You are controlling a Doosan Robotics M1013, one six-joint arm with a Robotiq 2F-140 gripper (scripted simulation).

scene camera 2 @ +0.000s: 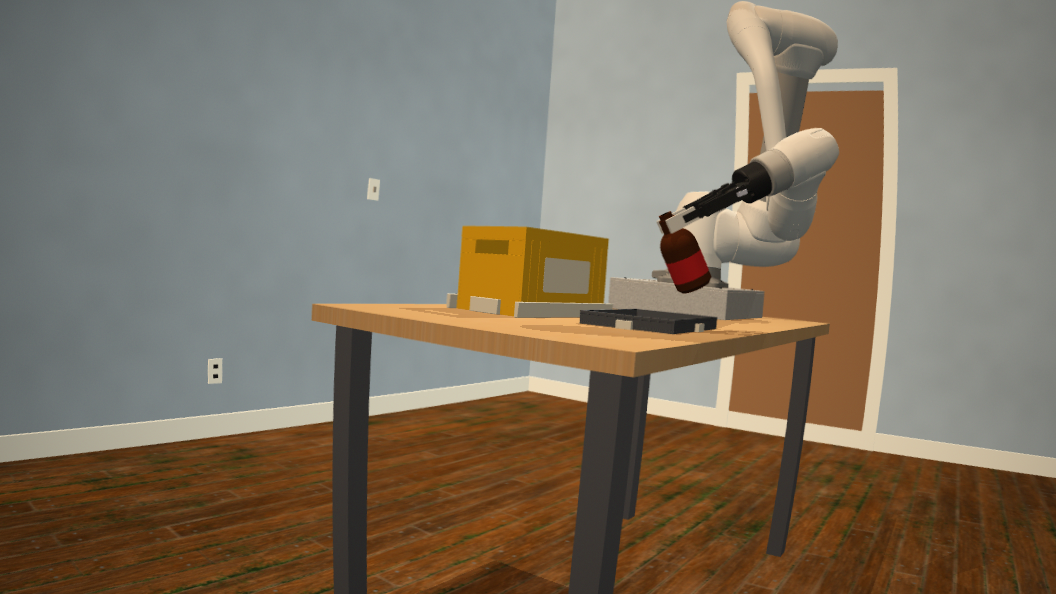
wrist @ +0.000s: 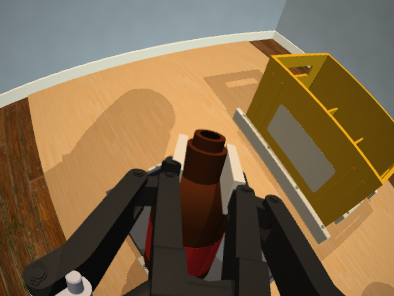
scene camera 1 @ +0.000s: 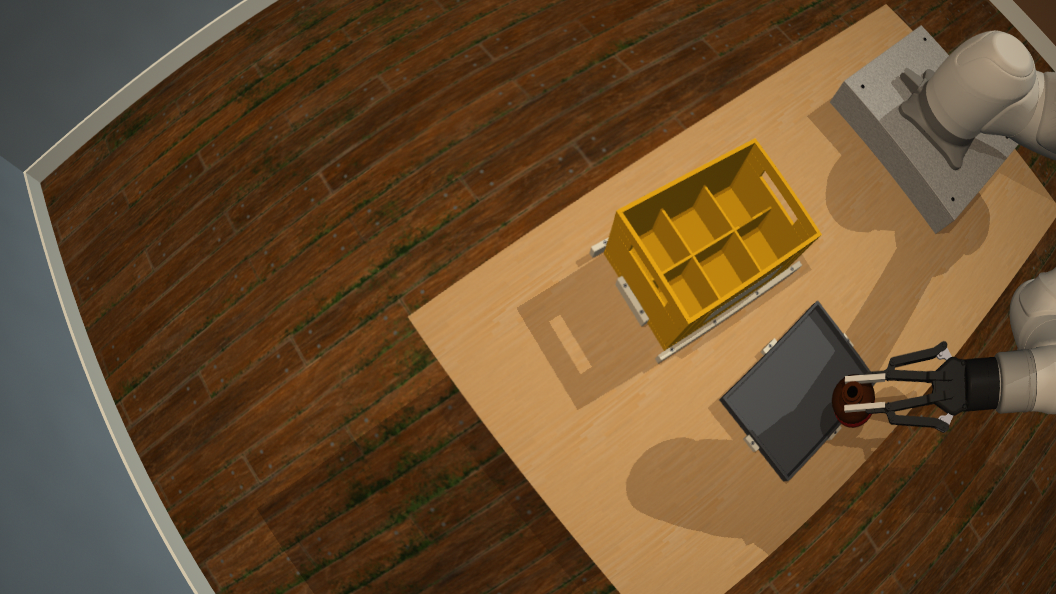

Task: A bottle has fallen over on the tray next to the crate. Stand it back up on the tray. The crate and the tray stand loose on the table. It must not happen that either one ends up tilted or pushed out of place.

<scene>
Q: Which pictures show the yellow crate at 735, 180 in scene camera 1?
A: Scene camera 2, the wrist view and scene camera 1: all of them.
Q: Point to a yellow crate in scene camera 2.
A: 540, 265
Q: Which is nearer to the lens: the bottle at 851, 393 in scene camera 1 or the tray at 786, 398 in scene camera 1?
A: The bottle.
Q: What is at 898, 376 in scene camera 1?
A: My gripper.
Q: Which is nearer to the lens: the bottle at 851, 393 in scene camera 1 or the yellow crate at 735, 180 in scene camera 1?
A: The bottle.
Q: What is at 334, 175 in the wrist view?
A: A yellow crate.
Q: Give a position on a bottle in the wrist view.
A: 201, 204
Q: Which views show the bottle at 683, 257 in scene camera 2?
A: Scene camera 2, the wrist view and scene camera 1: all of them.
</scene>
